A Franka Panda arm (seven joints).
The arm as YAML. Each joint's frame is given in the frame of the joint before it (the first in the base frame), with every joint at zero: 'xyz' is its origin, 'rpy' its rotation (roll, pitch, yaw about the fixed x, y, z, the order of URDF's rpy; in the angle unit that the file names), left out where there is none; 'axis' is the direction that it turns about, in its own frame. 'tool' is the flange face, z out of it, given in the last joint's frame.
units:
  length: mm
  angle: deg
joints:
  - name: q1
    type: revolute
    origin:
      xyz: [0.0, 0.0, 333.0]
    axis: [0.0, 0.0, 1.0]
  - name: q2
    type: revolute
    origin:
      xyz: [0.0, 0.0, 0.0]
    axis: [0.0, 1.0, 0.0]
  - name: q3
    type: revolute
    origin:
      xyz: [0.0, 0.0, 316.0]
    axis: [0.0, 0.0, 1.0]
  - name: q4
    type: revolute
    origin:
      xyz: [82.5, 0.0, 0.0]
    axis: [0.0, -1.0, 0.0]
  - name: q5
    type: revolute
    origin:
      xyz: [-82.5, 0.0, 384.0]
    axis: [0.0, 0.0, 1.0]
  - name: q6
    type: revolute
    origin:
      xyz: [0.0, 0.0, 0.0]
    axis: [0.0, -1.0, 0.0]
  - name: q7
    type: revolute
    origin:
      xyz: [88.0, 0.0, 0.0]
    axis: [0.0, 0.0, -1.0]
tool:
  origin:
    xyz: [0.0, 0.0, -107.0]
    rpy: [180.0, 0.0, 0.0]
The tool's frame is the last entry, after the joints.
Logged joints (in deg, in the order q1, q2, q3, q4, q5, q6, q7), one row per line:
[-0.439, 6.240, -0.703, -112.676, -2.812, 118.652, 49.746]
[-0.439, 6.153, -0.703, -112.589, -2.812, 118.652, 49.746]
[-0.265, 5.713, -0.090, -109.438, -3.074, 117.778, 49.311]
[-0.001, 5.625, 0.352, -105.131, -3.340, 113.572, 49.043]
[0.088, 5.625, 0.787, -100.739, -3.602, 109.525, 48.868]
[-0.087, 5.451, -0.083, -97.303, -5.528, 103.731, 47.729]
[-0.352, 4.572, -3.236, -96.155, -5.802, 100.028, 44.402]
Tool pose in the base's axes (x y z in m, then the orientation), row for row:
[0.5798, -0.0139, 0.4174, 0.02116, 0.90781, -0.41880, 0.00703]
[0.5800, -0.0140, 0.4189, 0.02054, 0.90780, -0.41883, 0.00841]
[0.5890, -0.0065, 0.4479, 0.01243, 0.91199, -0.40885, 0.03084]
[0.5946, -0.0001, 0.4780, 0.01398, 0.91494, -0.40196, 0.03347]
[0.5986, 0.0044, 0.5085, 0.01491, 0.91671, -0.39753, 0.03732]
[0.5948, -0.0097, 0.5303, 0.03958, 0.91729, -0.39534, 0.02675]
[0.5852, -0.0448, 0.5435, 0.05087, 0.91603, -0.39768, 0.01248]
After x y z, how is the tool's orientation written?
As a quaternion, w x y z.
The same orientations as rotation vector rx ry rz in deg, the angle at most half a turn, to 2 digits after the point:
[161.24, -74.38, 1.25]
[161.30, -74.42, 1.49]
[162.87, -73.02, 5.51]
[163.24, -71.72, 5.97]
[163.46, -70.88, 6.65]
[161.08, -69.42, 4.70]
[159.75, -69.35, 2.18]

